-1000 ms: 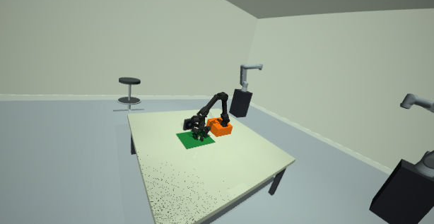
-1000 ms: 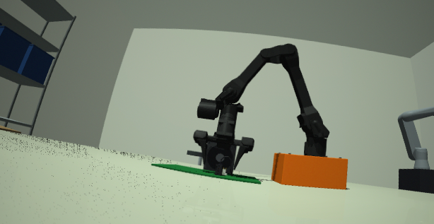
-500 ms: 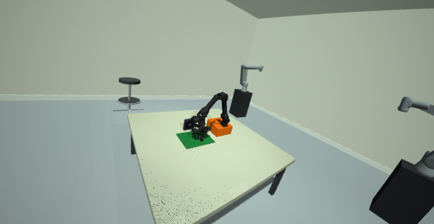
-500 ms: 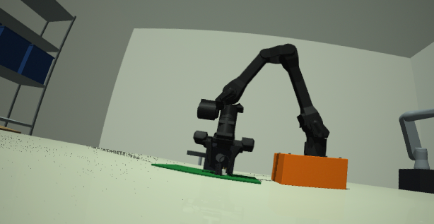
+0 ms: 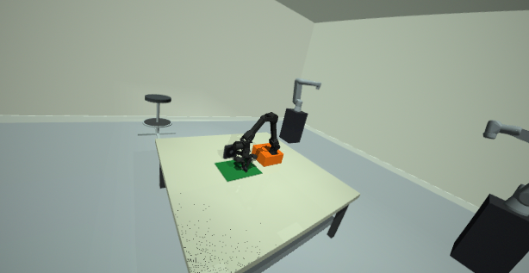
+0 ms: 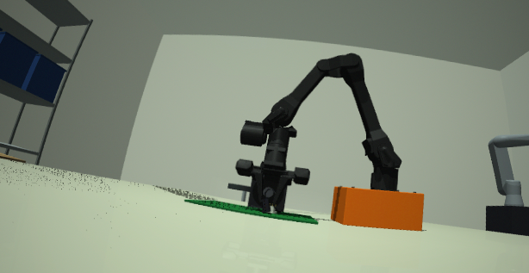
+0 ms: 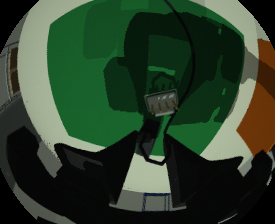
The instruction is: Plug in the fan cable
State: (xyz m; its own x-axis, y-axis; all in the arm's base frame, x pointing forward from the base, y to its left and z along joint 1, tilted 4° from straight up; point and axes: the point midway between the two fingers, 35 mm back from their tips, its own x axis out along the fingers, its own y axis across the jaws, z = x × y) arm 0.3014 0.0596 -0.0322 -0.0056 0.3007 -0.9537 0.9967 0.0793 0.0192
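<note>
My gripper tip is 30 mm short of the green board, 40 mm to the left of it and 40 mm above it. The rest, counted from my gripper tip: black fan: 40 mm ahead, 210 mm to the right, 30 mm above; then fan cable plug: 10 mm to the left.
</note>
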